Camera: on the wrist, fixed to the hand. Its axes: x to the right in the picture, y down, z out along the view.
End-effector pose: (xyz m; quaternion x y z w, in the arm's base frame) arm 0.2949 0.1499 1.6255 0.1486 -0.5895 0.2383 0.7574
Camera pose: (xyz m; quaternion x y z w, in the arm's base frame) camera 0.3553 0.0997 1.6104 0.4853 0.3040 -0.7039 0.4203
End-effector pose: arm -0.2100 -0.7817 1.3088 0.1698 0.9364 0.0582 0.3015
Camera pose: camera -0.2380 -0.8553 1.3228 0.9221 -0.2800 0.2095 0.1657
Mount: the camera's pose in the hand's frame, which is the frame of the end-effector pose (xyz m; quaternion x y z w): -0.0123 -0.0738 -0.0282 -0.0374 0.2577 -0.9645 0.0435
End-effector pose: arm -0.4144 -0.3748 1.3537 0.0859 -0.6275 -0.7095 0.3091
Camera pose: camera -0.4147 -0.3901 1.2752 -0.7802 -0.1617 0.3303 0.5059
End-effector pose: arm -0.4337 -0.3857 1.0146 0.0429 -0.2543 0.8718 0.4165
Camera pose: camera -0.3666 -0.3422 1.0167 0.0069 0.1050 -0.3623 0.9261
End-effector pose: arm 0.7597 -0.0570 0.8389 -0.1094 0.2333 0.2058 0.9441
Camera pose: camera 0.7711 -0.1355 0.8286 -0.3181 0.1402 -0.9211 0.1753
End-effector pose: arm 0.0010 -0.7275 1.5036 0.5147 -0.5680 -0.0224 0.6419
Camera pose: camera 0.0589 -0.7367 1.4492 0.5520 0.6380 -0.5087 0.1719
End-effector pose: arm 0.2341 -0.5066 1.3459 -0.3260 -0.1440 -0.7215 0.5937
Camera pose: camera 0.1565 -0.4953 1.3302 -0.2884 0.1407 0.6934 0.6451
